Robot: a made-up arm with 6 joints.
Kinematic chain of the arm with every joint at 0, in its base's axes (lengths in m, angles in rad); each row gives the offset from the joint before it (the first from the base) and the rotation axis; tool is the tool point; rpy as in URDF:
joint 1: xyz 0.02 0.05 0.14 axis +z
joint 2: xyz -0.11 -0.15 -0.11 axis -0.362 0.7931 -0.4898
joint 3: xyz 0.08 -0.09 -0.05 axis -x
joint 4: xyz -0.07 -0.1 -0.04 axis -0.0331 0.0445 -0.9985
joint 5: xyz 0 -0.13 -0.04 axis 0.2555 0.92 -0.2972
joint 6: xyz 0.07 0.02 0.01 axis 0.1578 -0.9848 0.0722
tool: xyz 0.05 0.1 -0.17 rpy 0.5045 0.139 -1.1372
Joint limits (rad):
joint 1: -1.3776..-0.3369
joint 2: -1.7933..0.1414
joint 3: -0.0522..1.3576
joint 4: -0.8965..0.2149
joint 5: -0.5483..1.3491
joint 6: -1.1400..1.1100
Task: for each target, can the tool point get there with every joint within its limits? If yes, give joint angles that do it. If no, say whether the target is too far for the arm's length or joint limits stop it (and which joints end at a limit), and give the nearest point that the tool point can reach.
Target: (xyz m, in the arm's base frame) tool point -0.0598 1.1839 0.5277
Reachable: no: too far | nearest point -0.3340 0.1750 0.0987 | short by 1.130 m
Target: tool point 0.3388 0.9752 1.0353
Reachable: no: too far | nearest point 0.1358 0.0669 0.2086 | short by 1.245 m
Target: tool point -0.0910 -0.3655 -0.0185
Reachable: yes | joints -0.6418 -1.0850 1.2024 -0.4136 0.4931 -0.1981
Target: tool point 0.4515 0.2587 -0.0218
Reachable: no: joint limits stop it (at a limit: joint 1, joint 3, joint 4, joint 5) | nearest point 0.2159 0.0572 0.0400 | short by 0.316 m
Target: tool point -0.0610 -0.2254 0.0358
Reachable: yes | joints -1.1979 -1.1679 0.6379 -0.4851 -0.3580 0.0390
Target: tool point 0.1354 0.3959 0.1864
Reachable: no: joint limits stop it (at a limit: joint 1, joint 2, joint 3, joint 4, joint 6) | nearest point 0.1271 0.1055 0.1530 | short by 0.292 m
